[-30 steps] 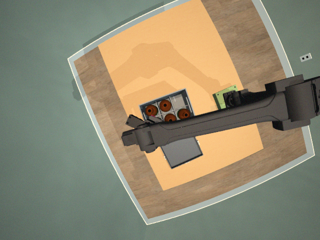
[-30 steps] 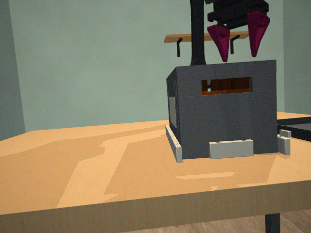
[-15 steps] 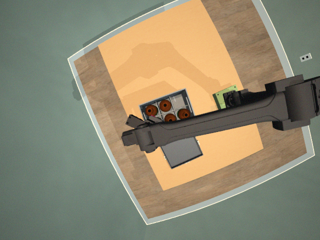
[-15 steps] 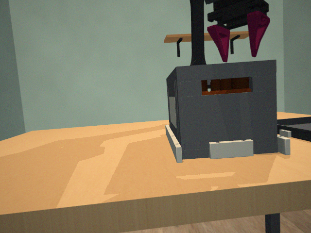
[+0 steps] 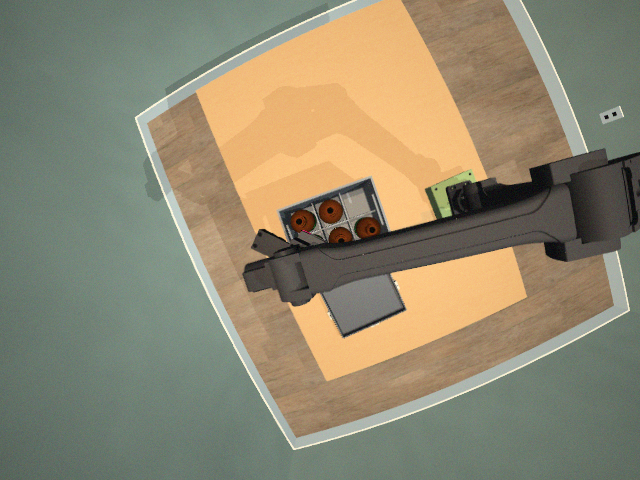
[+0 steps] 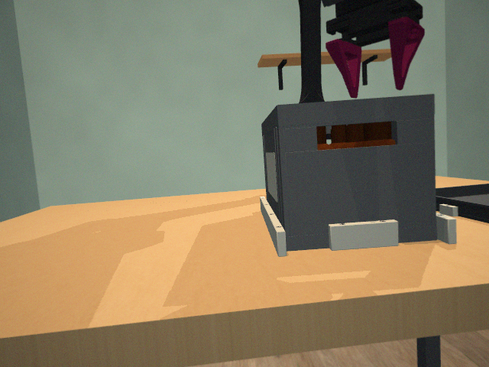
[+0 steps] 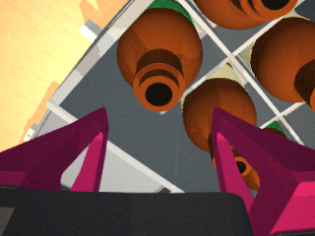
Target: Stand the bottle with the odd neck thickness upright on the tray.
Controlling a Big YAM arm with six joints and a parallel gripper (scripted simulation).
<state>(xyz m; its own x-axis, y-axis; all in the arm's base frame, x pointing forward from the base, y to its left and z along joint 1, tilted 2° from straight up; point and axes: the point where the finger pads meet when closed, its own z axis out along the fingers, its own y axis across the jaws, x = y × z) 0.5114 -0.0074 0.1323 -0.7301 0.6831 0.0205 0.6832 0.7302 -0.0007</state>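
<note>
My gripper is now 90 mm past the dark grey crate, 50 mm to the left of it and 110 mm above it. The rest, counted from my hand: grey tray (100 mm behind, 240 mm to the left, 180 mm below).
</note>
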